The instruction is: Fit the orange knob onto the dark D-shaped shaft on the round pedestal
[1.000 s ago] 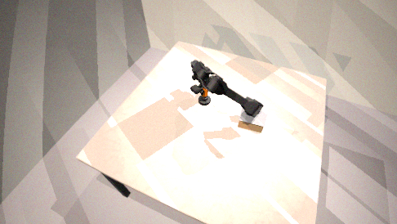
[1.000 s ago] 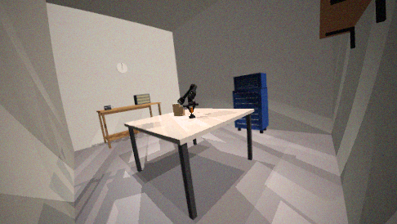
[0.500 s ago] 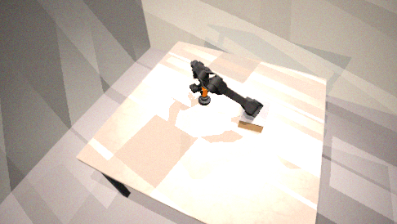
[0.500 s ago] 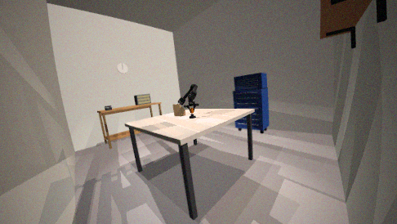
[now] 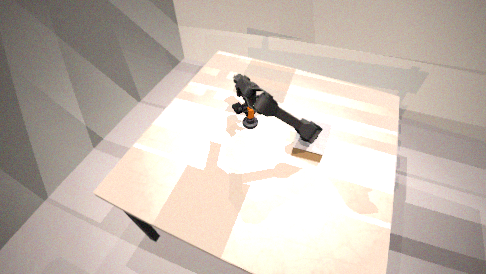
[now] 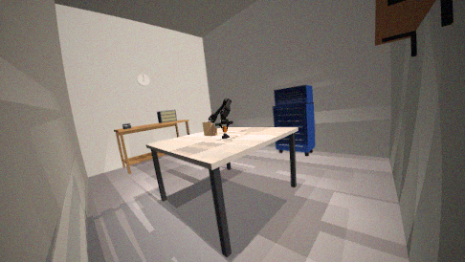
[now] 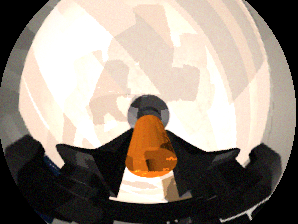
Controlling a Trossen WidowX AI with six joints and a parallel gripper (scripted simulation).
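My gripper tip is 2 cm below the orange knob. Also, from my gripper tip: dark round pedestal (4 cm below).
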